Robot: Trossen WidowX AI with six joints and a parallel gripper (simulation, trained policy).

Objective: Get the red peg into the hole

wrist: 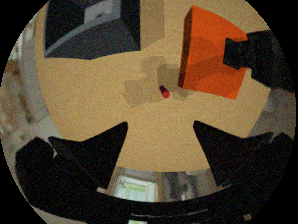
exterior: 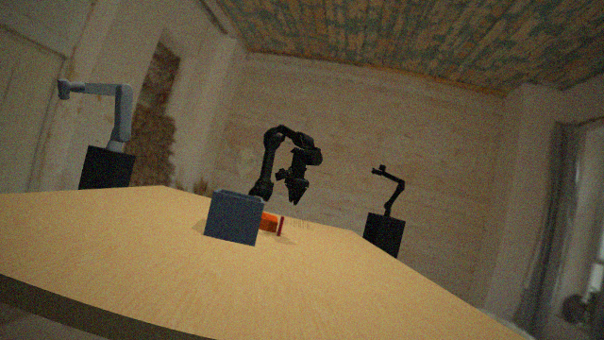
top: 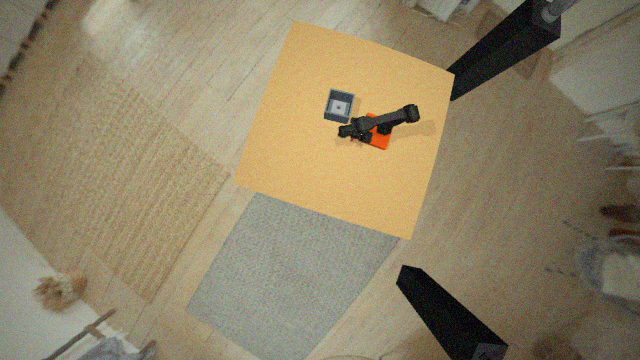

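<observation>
The red peg is 1 cm behind my gripper tip, 2 cm to the right of it and 10 cm below it.
</observation>
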